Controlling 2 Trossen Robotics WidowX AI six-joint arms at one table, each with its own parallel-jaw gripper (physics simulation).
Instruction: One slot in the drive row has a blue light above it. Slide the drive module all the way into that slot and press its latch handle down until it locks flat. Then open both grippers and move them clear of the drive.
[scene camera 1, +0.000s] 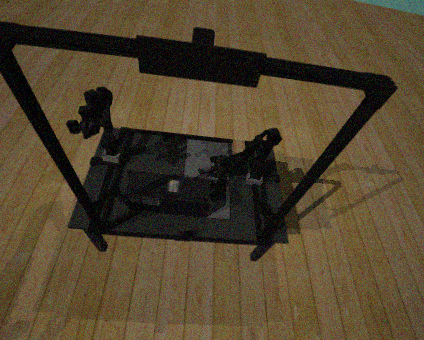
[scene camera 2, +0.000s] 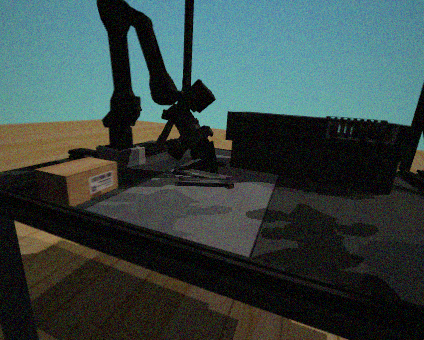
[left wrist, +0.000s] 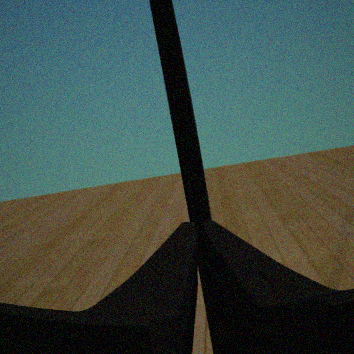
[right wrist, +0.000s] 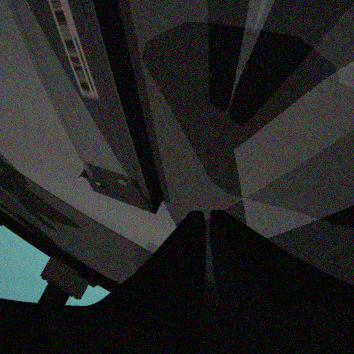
my left gripper: scene camera 1; left wrist; not seen in scene camera 2 (out of frame); not seen in the right wrist view (out of frame)
same spot on my left gripper: (left wrist: 252, 296) = (scene camera 1: 85, 128)
